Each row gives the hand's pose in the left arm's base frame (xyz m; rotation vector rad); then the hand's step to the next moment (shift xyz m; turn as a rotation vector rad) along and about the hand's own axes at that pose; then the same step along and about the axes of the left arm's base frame.
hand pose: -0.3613 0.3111 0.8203 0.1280 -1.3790 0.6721
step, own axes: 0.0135 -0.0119 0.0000 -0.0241 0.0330 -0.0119
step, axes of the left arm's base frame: 0.0066 -0.0047 0.0161 -0.0075 0.0234 -0.0348
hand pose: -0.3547 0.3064 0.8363 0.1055 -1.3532 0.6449
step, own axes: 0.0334 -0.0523 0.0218 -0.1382 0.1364 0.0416
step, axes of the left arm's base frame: 0.0089 -0.0401 0.0513 -0.1127 0.0434 -0.1576
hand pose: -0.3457 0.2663 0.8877 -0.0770 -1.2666 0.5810
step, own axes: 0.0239 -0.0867 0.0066 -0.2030 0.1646 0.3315
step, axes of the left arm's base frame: 0.0302 -0.0650 0.0548 -0.3991 -0.0364 -0.1326
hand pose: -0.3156 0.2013 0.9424 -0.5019 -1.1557 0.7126
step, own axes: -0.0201 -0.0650 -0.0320 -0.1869 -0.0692 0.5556
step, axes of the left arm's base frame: 0.0415 -0.0590 0.0211 -0.5491 -0.1842 0.1140
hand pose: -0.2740 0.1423 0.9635 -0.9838 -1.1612 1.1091
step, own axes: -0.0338 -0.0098 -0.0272 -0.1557 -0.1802 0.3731
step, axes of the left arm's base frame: 0.0266 -0.0356 -0.0007 -0.3516 -0.1787 0.2009
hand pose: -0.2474 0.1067 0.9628 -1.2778 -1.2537 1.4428
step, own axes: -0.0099 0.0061 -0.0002 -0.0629 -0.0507 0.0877
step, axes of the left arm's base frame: 0.0019 -0.0106 -0.0043 -0.0790 -0.0662 0.0600
